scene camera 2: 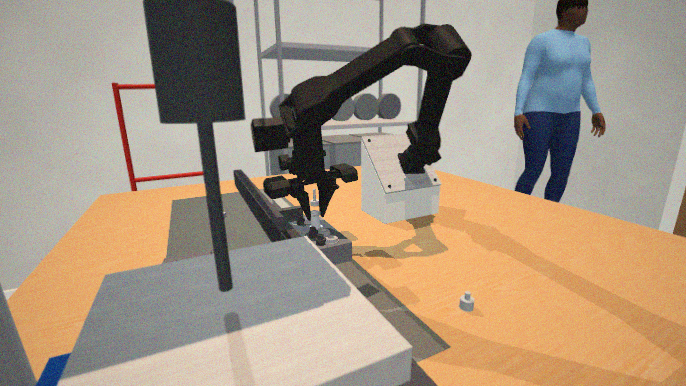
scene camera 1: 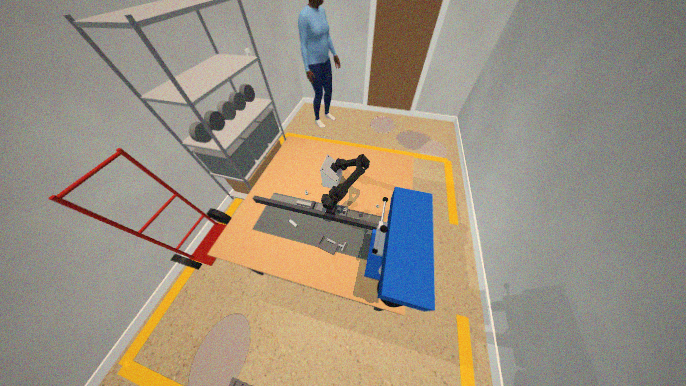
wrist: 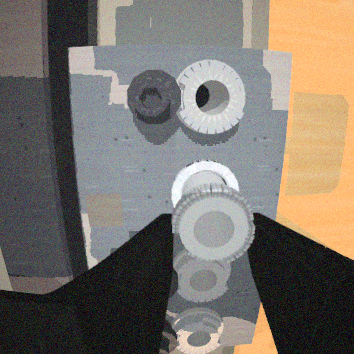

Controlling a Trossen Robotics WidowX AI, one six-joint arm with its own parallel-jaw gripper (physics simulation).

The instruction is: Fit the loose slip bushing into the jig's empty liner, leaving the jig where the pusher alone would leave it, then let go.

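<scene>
The jig (wrist: 110, 165) (scene camera 2: 342, 253) is a grey block lying against a long dark rail (wrist: 60, 150) (scene camera 2: 260, 202) (scene camera 1: 300, 209). My gripper (wrist: 209, 224) (scene camera 2: 315, 216) (scene camera 1: 329, 211) is shut on the loose slip bushing (wrist: 213, 229) (scene camera 2: 315, 220), a pale upright piece with a knurled head, above the jig. In the wrist view its lower body overlaps the opening of a white liner ring (wrist: 177, 189); how far it is inside is hidden. A dark crescent of the opening shows at the ring's right. I cannot tell which part is the pusher.
A knurled ring (wrist: 236, 95) and a dark socket screw (wrist: 150, 95) stand on the jig's far part. Two more round pieces (wrist: 202, 280) (wrist: 198, 339) show between the fingers. A white sloped box (scene camera 2: 400, 207) and a small knobbed weight (scene camera 2: 466, 303) stand on the table.
</scene>
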